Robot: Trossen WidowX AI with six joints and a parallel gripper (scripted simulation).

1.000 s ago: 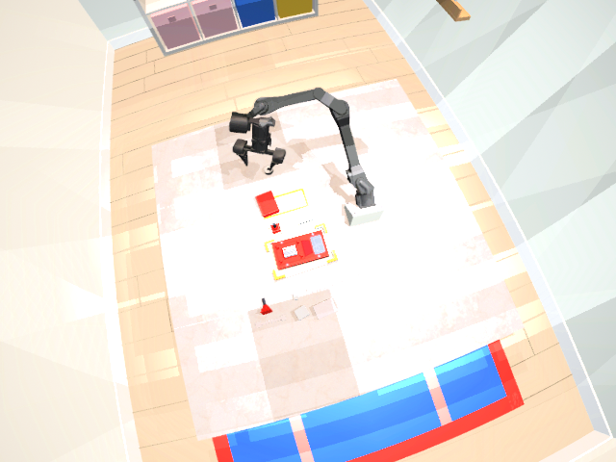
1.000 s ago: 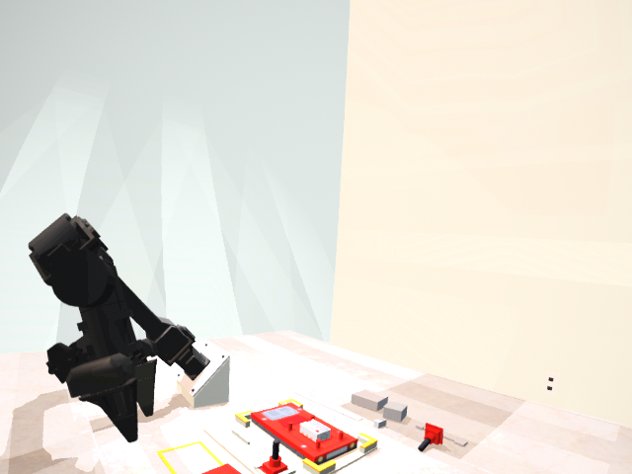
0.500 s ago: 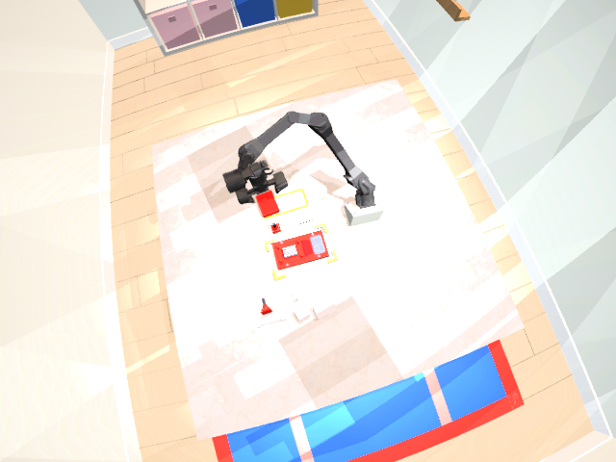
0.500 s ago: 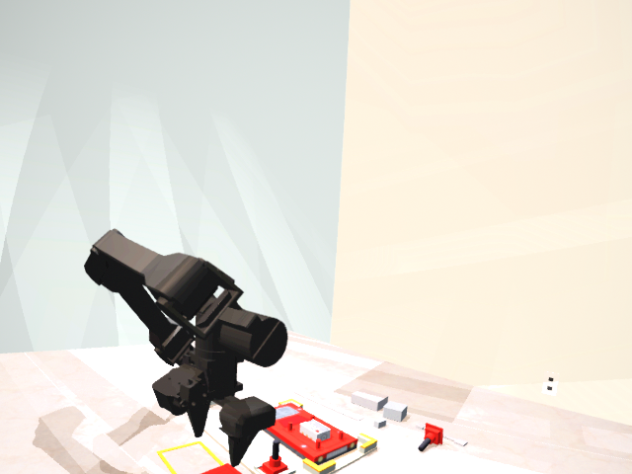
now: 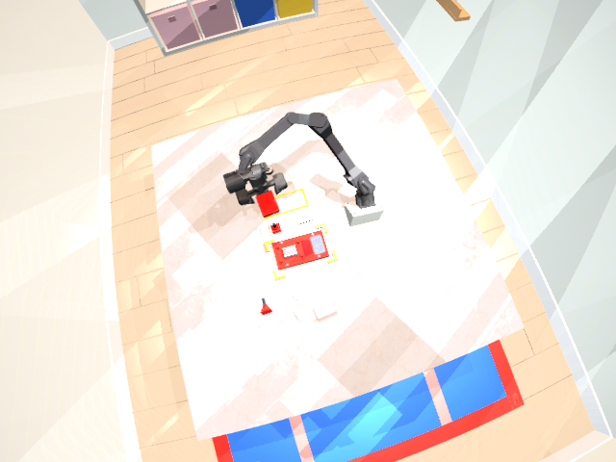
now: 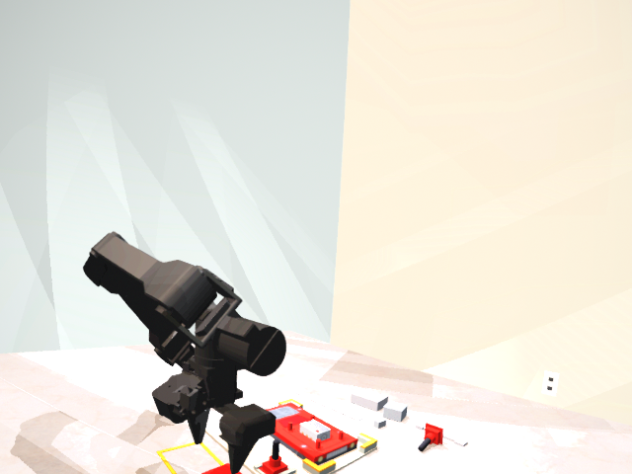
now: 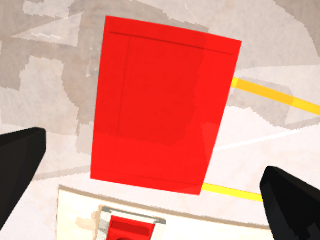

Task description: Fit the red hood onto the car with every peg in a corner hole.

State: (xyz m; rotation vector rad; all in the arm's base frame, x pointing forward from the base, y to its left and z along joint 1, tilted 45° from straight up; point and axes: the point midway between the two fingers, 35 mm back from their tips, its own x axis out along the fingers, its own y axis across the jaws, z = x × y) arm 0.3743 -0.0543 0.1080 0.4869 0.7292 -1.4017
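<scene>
Right now the red hood is 50 mm below my gripper tip. From my gripper tip the other things lie so: white engine block: 50 mm behind, 230 mm to the left, 50 mm below.
</scene>
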